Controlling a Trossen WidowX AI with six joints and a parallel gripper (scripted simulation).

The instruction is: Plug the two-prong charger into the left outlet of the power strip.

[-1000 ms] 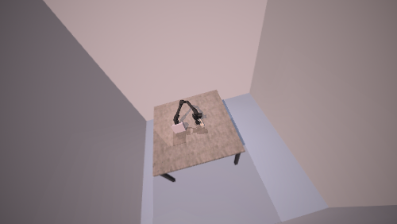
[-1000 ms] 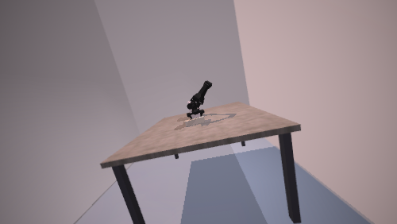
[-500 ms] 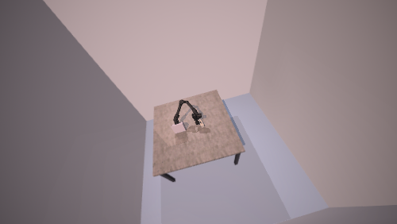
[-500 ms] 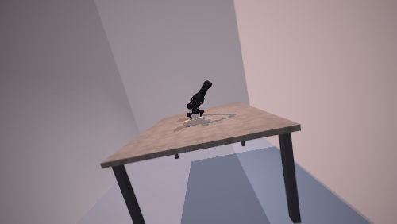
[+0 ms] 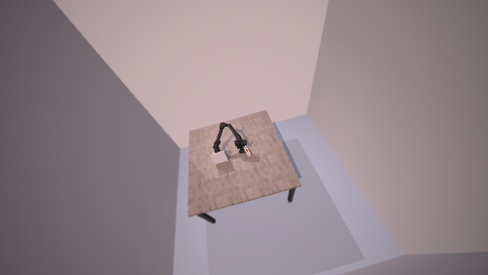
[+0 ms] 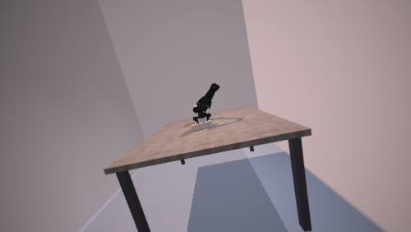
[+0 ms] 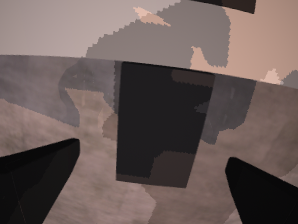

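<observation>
Right now the two-prong charger is 40 mm ahead of my gripper tip, 10 mm to the left of it and 10 mm above it.
</observation>
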